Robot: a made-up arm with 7 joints. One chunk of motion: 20 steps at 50 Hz.
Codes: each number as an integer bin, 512 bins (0 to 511) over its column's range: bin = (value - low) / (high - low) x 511, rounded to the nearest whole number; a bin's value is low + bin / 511 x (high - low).
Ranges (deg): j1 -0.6..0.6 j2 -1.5..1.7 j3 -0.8..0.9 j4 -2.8..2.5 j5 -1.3..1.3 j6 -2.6..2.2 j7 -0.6..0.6
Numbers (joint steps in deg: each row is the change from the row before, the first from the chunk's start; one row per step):
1: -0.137 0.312 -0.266 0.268 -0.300 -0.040 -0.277
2: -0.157 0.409 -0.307 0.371 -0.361 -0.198 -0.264
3: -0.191 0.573 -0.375 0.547 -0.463 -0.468 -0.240
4: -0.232 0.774 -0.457 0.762 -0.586 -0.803 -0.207
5: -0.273 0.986 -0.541 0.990 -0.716 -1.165 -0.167
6: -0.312 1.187 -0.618 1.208 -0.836 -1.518 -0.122
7: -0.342 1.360 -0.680 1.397 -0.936 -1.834 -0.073
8: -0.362 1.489 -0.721 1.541 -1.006 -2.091 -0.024
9: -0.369 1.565 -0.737 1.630 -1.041 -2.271 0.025
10: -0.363 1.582 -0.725 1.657 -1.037 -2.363 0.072
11: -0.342 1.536 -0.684 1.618 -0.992 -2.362 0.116
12: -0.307 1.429 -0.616 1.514 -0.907 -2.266 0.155
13: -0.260 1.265 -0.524 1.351 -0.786 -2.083 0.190
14: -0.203 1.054 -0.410 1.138 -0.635 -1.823 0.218
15: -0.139 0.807 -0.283 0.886 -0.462 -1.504 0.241
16: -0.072 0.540 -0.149 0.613 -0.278 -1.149 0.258
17: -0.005 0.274 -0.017 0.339 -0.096 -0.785 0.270
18: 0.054 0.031 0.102 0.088 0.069 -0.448 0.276
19: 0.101 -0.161 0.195 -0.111 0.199 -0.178 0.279
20: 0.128 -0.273 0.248 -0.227 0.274 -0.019 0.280
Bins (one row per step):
1: 197 289 161 296 197 273 138
2: 189 305 148 306 185 256 143
3: 174 331 128 323 165 227 153
4: 157 363 103 343 140 191 167
5: 139 397 78 365 115 153 184
6: 123 429 55 386 91 115 204
7: 110 457 36 405 72 82 224
8: 101 477 24 419 58 54 245
9: 98 489 19 427 51 35 266
10: 101 492 23 430 52 25 286
11: 110 485 35 426 61 25 305
12: 125 468 55 416 77 36 322
13: 145 442 83 400 101 55 336
14: 169 408 117 380 131 83 348
15: 196 368 155 355 165 117 358
16: 225 326 196 329 201 154 365
17: 253 283 235 303 237 193 370
18: 278 244 271 278 269 229 373
19: 299 214 299 259 295 258 374
20: 310 196 315 248 309 275 375

